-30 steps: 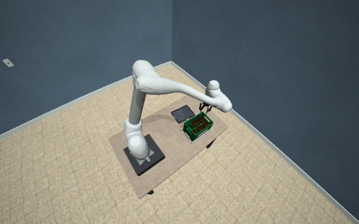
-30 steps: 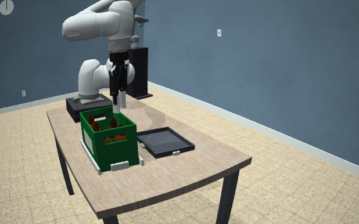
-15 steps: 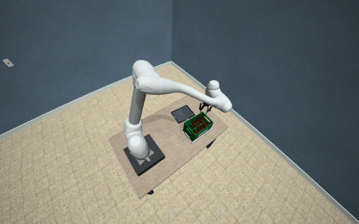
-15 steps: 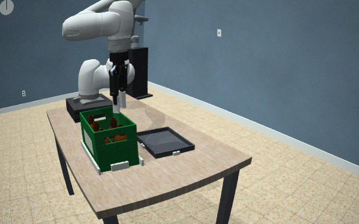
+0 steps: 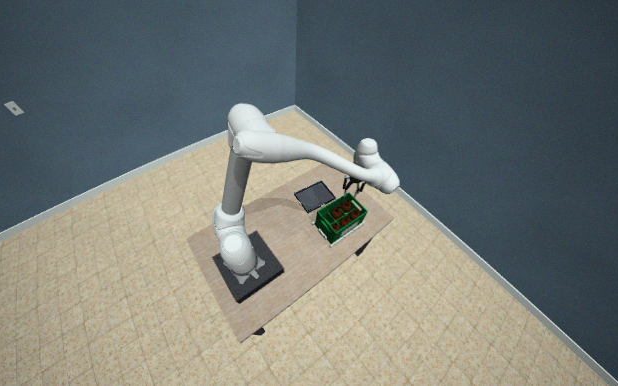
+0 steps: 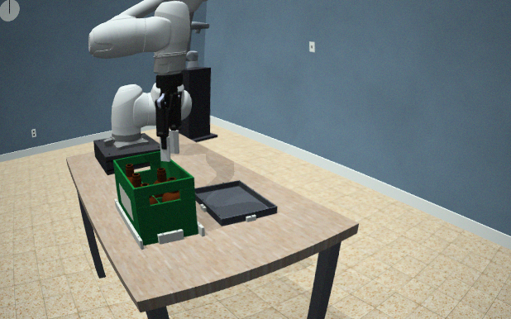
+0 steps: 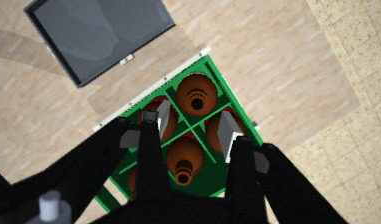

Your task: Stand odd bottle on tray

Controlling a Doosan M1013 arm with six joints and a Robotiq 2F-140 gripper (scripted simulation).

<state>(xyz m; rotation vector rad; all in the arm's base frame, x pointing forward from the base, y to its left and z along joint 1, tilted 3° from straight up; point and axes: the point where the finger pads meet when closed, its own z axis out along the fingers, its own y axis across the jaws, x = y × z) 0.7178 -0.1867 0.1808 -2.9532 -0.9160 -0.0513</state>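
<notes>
Right now my hand is 170 mm above the brown bottle. From my hand the other things lie so: dark tray (240 mm to the left, 240 mm below, 30 mm behind); green crate (170 mm below, 90 mm behind, 30 mm to the right).
</notes>
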